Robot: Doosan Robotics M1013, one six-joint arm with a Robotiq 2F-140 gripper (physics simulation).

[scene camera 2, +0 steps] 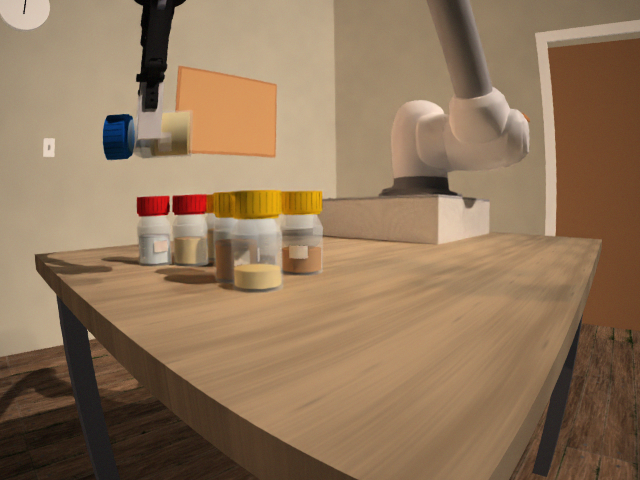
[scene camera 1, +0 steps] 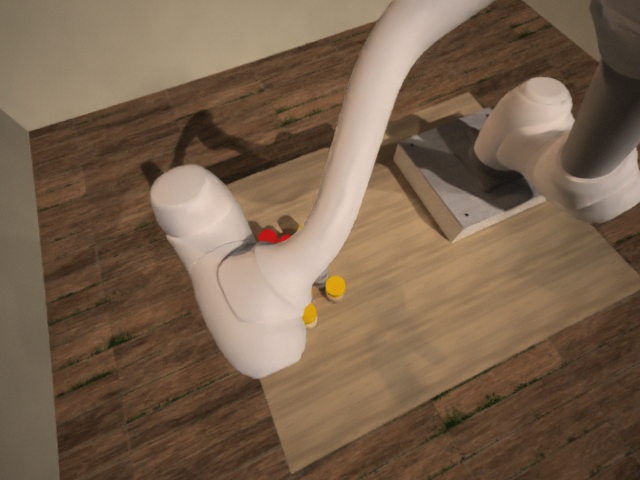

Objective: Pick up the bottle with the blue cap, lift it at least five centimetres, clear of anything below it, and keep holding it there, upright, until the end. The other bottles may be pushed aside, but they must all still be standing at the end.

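Frame: origin at the arm's base, x ahead, y left, z up, level; metres.
Where they show: gripper, fingertip midpoint: [scene camera 2: 147, 143]; arm's base, link origin: [scene camera 1: 492, 163].
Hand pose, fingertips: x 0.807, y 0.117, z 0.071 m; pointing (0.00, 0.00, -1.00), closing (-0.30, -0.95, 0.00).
Note:
Each offset is from my fingertips to the top centre of the thing. Level surfaces: height alone.
The blue-capped bottle @[dz +0.038, dx -0.002, dy +0.000 m] [scene camera 2: 176, 134] is held in the air on its side in scene camera 2, its cap to the left and its base to the right. My gripper [scene camera 2: 149, 124] is shut on the middle of this bottle and points down. Both are well above the table and higher than the standing bottles' caps. Two red-capped bottles @[dz -0.062, dx -0.067, dy -0.146 m] [scene camera 2: 154, 232] @[dz -0.062, dx -0.114, dy -0.107 m] [scene camera 2: 190, 232] and several yellow-capped bottles, one of them nearest the camera [scene camera 2: 257, 248], stand upright on the table. In scene camera 1 the arm hides the gripper and the blue-capped bottle.
The wooden table @[dz -0.167 m] [scene camera 1: 439, 310] [scene camera 2: 387, 335] carries the standing bottles close together near its left end in scene camera 2. The robot's base block [scene camera 1: 431, 191] [scene camera 2: 377, 219] stands on the table farther back. One yellow-capped bottle @[dz -0.062, dx -0.192, dy +0.061 m] [scene camera 1: 335, 287] shows beside the arm in scene camera 1.

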